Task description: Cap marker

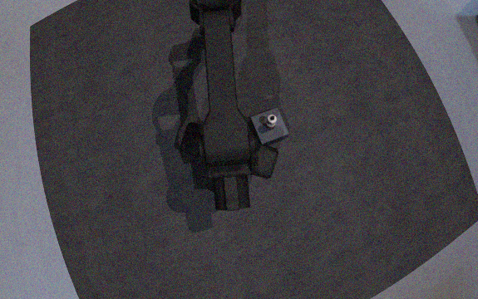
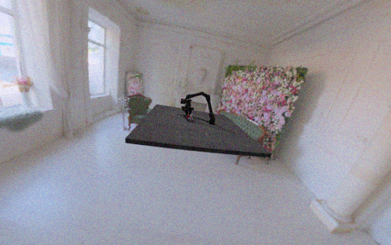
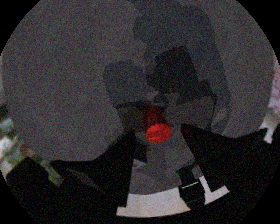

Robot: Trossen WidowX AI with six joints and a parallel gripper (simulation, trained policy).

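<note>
Right now the red marker cap is 2 cm below my gripper tip.
</note>
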